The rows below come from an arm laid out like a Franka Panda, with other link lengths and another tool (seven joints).
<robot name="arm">
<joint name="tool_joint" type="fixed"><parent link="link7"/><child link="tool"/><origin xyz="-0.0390 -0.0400 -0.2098" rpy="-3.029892 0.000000 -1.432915"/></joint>
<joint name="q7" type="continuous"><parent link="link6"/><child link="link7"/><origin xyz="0.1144 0.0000 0.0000"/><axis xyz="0 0 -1"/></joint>
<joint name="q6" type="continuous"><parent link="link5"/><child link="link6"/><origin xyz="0.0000 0.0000 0.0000"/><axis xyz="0 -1 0"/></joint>
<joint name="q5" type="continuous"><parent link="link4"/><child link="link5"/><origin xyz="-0.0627 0.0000 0.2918"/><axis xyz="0 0 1"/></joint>
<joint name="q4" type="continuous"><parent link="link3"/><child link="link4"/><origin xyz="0.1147 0.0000 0.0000"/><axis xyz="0 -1 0"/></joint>
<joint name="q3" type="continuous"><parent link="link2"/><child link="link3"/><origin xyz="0.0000 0.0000 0.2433"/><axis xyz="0 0 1"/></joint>
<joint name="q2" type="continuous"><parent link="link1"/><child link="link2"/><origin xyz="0.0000 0.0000 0.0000"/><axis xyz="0 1 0"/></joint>
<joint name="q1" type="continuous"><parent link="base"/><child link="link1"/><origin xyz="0.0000 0.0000 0.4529"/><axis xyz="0 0 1"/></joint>
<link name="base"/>
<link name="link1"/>
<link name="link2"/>
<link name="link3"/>
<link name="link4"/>
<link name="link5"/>
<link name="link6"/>
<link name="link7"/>
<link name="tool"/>
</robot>
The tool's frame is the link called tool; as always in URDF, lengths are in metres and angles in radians. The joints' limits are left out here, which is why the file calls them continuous.
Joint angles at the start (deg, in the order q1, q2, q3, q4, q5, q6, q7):
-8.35, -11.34, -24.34, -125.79, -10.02, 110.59, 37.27
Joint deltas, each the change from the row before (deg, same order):
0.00, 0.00, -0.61, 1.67, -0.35, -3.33, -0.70
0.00, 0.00, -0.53, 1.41, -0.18, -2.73, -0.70
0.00, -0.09, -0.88, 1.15, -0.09, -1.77, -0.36
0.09, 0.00, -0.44, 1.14, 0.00, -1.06, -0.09
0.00, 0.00, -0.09, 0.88, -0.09, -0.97, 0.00
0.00, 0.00, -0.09, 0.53, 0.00, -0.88, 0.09
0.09, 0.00, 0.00, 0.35, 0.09, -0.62, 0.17
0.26, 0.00, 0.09, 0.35, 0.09, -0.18, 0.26
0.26, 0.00, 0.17, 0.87, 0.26, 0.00, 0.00
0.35, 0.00, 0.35, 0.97, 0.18, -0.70, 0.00
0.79, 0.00, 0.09, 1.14, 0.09, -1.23, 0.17
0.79, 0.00, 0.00, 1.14, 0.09, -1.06, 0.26
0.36, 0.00, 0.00, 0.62, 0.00, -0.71, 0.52
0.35, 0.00, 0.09, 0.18, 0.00, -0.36, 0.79
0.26, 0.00, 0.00, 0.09, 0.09, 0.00, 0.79
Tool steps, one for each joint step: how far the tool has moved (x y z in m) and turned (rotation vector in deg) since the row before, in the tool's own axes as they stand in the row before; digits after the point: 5 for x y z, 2 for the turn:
0.00970, 0.00041, -0.00621, -1.43, 1.08, -0.08
0.00809, 0.00060, -0.00528, -1.21, 0.74, -0.09
0.00849, -0.00139, -0.00438, -0.70, 0.24, 0.63
0.00347, -0.00221, -0.00511, -0.04, -0.03, 0.44
0.00205, -0.00088, -0.00422, -0.06, 0.16, 0.21
0.00175, 0.00056, -0.00229, -0.34, 0.19, 0.25
-0.00009, 0.00104, -0.00169, -0.27, 0.09, 0.15
-0.00258, 0.00019, -0.00232, 0.17, -0.10, 0.01
-0.00395, -0.00220, -0.00556, 0.73, -0.57, -0.16
-0.00434, 0.00022, -0.00603, 0.30, -0.21, -0.46
-0.00459, 0.00176, -0.00664, 0.01, 0.02, -0.49
-0.00433, 0.00119, -0.00661, 0.13, -0.06, -0.31
-0.00179, 0.00112, -0.00346, -0.03, 0.12, 0.26
-0.00290, 0.00203, -0.00134, -0.08, 0.18, 0.37
-0.00261, 0.00094, -0.00083, 0.07, -0.04, 0.56

